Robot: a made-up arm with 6 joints. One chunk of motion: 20 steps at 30 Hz.
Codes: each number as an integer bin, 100 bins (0 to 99) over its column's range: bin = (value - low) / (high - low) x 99, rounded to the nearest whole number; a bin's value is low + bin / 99 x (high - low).
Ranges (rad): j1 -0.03..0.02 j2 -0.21..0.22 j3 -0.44..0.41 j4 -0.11..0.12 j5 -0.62..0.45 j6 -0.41..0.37
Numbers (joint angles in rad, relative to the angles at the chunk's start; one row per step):
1: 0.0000 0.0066 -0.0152 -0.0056 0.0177 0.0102
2: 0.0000 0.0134 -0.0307 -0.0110 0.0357 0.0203
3: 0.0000 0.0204 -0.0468 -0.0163 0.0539 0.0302
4: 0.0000 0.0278 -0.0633 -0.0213 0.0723 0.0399
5: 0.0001 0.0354 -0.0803 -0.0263 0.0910 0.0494
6: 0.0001 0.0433 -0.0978 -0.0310 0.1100 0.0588
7: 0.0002 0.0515 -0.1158 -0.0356 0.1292 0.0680
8: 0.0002 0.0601 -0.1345 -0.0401 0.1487 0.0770
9: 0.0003 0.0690 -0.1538 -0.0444 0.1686 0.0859
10: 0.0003 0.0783 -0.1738 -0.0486 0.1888 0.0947
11: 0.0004 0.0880 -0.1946 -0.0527 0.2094 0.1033
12: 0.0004 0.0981 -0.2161 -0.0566 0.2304 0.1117
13: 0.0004 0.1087 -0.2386 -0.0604 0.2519 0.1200
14: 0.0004 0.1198 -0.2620 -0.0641 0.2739 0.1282
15: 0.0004 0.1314 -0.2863 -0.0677 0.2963 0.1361
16: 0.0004 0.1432 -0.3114 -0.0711 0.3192 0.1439
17: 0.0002 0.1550 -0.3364 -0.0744 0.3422 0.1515
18: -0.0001 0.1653 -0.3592 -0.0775 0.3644 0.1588
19: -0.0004 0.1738 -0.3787 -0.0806 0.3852 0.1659
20: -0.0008 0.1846 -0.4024 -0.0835 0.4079 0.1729
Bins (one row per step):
1: 59 50 49 45 59 53
2: 59 51 48 43 61 55
3: 59 53 46 40 62 56
4: 59 55 44 38 64 57
5: 60 56 42 36 66 58
6: 60 58 40 34 68 60
7: 60 60 38 32 69 61
8: 60 62 36 30 71 62
9: 60 64 33 28 73 63
10: 60 66 31 26 75 64
11: 60 69 29 25 77 65
12: 60 71 26 23 79 66
13: 60 73 23 21 81 67
14: 60 76 21 20 83 68
15: 60 79 18 18 85 69
16: 60 81 15 17 87 70
17: 60 84 12 15 89 71
18: 59 86 9 14 91 72
19: 59 88 7 13 93 73
20: 58 91 4 11 95 74

